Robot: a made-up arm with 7 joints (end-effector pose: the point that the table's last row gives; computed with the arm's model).
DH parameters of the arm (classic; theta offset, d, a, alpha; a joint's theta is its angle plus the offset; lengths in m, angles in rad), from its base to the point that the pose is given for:
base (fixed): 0 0 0 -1.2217
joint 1: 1.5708 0 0 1.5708
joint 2: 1.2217 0 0 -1.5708
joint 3: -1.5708 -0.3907 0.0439 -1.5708
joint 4: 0 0 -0.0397 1.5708
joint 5: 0 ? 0 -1.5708
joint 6: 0 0 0 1.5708
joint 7: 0 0 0 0
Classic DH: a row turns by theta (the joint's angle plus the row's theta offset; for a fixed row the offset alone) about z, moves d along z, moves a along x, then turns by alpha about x.
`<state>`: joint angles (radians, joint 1 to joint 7).
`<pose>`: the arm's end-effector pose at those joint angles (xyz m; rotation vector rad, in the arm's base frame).
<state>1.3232 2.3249 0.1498 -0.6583 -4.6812 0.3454 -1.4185</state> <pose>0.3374 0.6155 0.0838 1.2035 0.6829 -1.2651</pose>
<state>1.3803 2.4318 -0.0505 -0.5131 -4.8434 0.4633 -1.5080</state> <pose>0.3593 0.6092 0.1114 1.1652 1.2840 -1.3814</pose>
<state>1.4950 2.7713 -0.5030 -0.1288 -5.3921 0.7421 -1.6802</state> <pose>0.5288 0.4623 0.1674 -1.1056 -2.6284 0.9602</pose>
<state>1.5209 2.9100 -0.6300 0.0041 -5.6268 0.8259 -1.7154</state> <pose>0.5988 0.3620 0.1611 -0.9934 -2.4526 0.4118</pose>
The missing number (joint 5, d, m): -0.3275
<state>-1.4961 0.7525 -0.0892 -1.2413 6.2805 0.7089 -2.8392</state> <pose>0.5272 0.0678 0.3451 -2.6638 -0.4966 1.5236</pose>
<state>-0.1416 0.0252 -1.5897 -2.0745 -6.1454 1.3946 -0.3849</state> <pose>0.0135 -0.3431 -0.2757 -0.4645 -0.6190 -2.0043</pose>
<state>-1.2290 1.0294 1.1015 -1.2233 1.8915 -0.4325 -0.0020</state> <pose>0.2676 0.5164 0.2595 1.2122 1.7439 -0.9078</pose>
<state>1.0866 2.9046 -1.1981 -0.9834 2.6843 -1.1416 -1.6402</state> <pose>0.3619 0.5056 0.2577 2.3338 0.3731 -1.8936</pose>
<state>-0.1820 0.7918 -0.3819 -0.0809 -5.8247 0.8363 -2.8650</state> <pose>0.1468 0.4991 -0.4992 -0.5313 0.9455 -2.3068</pose>
